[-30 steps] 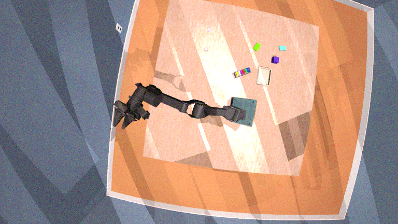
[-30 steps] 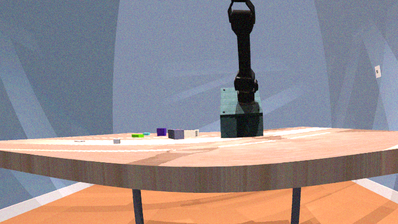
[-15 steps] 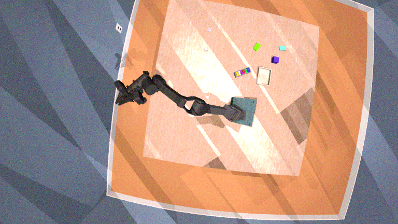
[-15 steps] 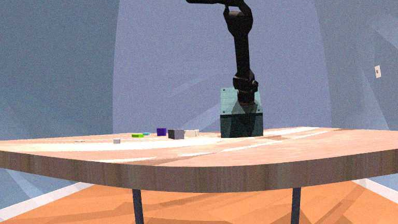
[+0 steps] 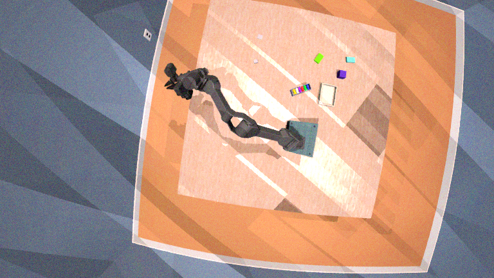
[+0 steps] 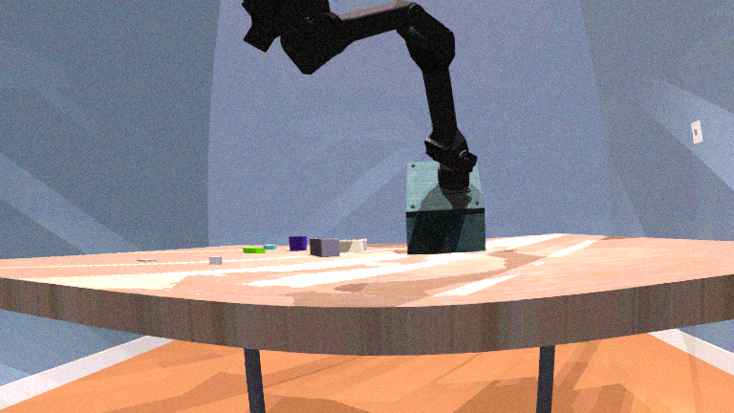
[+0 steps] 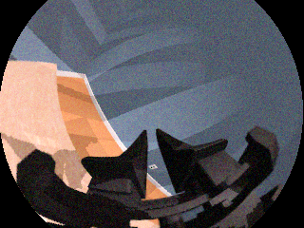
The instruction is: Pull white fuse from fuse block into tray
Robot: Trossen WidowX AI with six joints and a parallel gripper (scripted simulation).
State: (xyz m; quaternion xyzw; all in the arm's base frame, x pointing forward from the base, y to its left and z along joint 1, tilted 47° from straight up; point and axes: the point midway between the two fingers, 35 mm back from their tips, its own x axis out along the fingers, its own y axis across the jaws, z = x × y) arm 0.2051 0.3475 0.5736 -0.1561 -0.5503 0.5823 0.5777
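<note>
Right now my gripper tip is 680 mm to the left of the white fuse, 250 mm above it and 90 mm short of it. Round my gripper tip: tray: 880 mm to the right, 270 mm below, 90 mm ahead.
</note>
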